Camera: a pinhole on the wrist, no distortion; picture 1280 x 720 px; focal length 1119.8 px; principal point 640.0 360.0 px. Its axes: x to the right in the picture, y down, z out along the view. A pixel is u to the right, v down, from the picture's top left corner.
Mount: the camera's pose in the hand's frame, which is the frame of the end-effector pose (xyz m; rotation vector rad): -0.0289 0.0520 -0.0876 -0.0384 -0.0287 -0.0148
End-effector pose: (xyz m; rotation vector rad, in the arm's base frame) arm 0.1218 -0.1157 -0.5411 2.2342 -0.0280 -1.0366
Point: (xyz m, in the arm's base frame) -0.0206 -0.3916 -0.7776
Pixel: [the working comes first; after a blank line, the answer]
In the camera's frame: 0.1813 -0.0235 0.4440

1097.2 300.8
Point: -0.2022 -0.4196 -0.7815
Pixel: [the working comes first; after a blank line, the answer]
In the camera's frame: 0.0720 -0.0557 0.5882

777.0 253.9
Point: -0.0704 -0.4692 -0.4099
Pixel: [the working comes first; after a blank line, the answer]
In the camera's frame: -0.0842 0.2365 0.3688

outside the picture
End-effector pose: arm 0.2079 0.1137 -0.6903 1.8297 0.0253 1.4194
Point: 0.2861 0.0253 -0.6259
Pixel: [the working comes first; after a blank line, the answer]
In the camera's frame: 0.0741 0.0054 0.1973

1060.3 390.6
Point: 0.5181 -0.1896 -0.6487
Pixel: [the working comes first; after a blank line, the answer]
In the camera's frame: 0.0502 0.0239 0.5129

749.5 412.1
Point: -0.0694 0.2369 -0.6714
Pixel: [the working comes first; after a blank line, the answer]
In the camera's frame: -0.0071 0.0046 -0.2109

behind the camera
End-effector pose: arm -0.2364 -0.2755 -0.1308 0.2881 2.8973 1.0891
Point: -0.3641 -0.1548 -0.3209
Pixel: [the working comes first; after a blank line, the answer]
In the camera's frame: 0.1801 -0.1169 0.2878

outside the picture
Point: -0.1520 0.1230 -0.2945
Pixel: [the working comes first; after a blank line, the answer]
In the camera's frame: 0.0256 0.1299 0.4828

699.3 661.3
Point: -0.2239 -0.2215 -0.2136
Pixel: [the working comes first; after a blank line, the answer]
In the camera's frame: 0.0300 -0.0712 0.1829

outside the picture
